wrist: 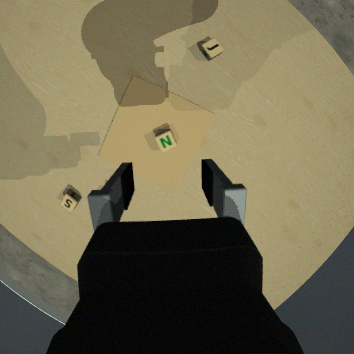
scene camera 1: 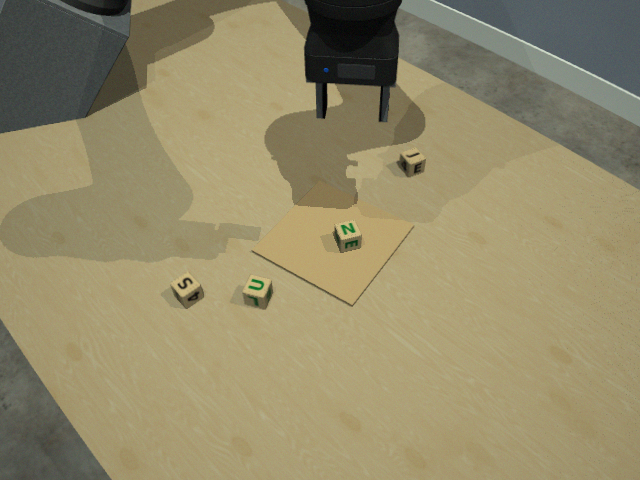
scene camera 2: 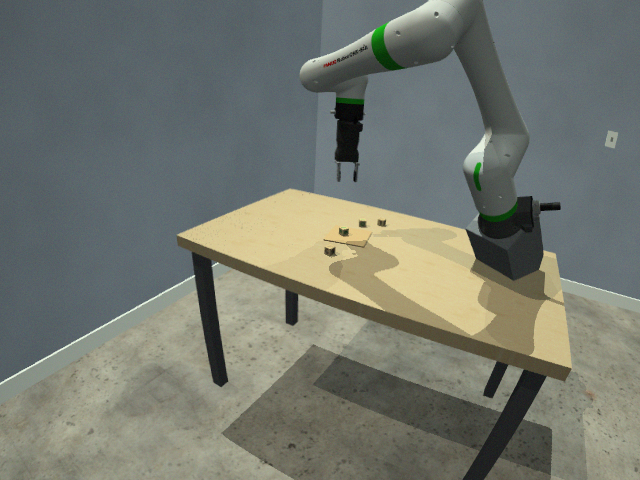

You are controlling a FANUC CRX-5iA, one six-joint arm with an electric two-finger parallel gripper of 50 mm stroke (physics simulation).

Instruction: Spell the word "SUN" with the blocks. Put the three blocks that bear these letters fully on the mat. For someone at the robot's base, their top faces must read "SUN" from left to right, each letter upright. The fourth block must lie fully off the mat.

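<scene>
The N block (scene camera 1: 347, 236) (scene camera 2: 343, 231) (wrist: 165, 140) sits on the mat (scene camera 1: 310, 263) (scene camera 2: 357, 237) (wrist: 125, 125), green N on top. The U block (scene camera 1: 257, 291) (scene camera 2: 362, 223) lies off the mat, green U up; in the wrist view it is hidden behind a finger. The S block (scene camera 1: 187, 289) (scene camera 2: 381, 222) (wrist: 69, 201) lies off the mat beyond the U block, black S up. The fourth block (scene camera 1: 412, 162) (scene camera 2: 329, 250) (wrist: 212, 48) lies off the mat on the opposite side, a black stroke on top and an E on one side. My gripper (scene camera 1: 352, 119) (scene camera 2: 346, 180) (wrist: 166, 174) is open and empty, high above the table.
The wooden table (scene camera 1: 439, 361) (scene camera 2: 268, 222) (wrist: 280, 165) carries the blocks and mat. The robot's grey base (scene camera 1: 56, 67) (scene camera 2: 509, 253) stands at one end. Arm shadows fall across the table and part of the mat. Walls stand behind the table.
</scene>
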